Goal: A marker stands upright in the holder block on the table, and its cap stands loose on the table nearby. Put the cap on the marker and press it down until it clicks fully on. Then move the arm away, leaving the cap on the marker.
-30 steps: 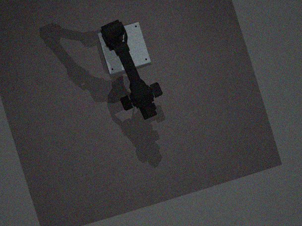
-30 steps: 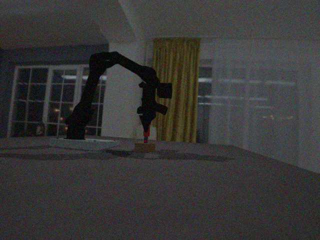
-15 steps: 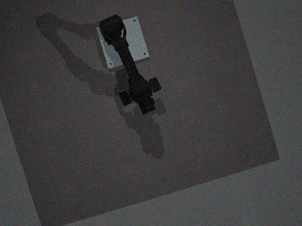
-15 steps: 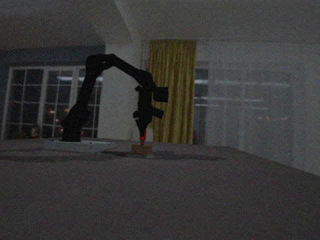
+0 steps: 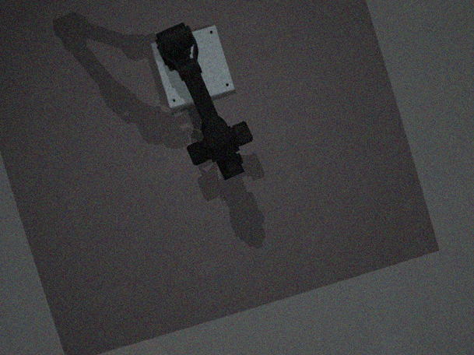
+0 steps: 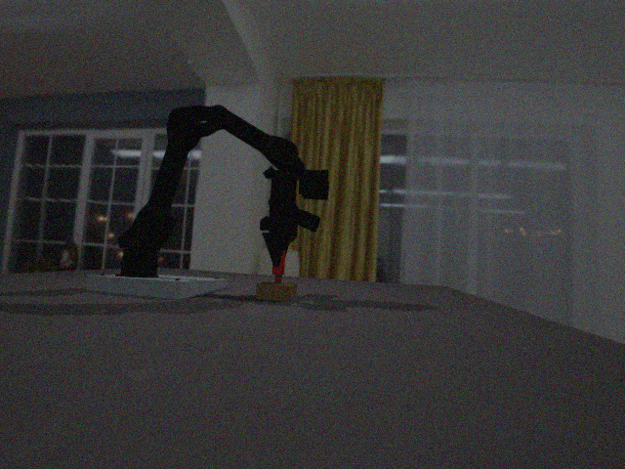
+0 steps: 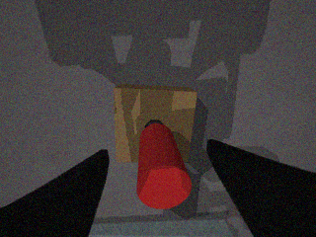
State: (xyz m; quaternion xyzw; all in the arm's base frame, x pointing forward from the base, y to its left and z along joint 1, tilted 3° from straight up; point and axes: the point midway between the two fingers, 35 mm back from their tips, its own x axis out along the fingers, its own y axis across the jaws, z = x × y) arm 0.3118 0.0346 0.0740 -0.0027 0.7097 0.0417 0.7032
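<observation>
My gripper tip is now 10 mm below the red cap. Also, from my gripper tip: tan holder block 50 mm below.
</observation>
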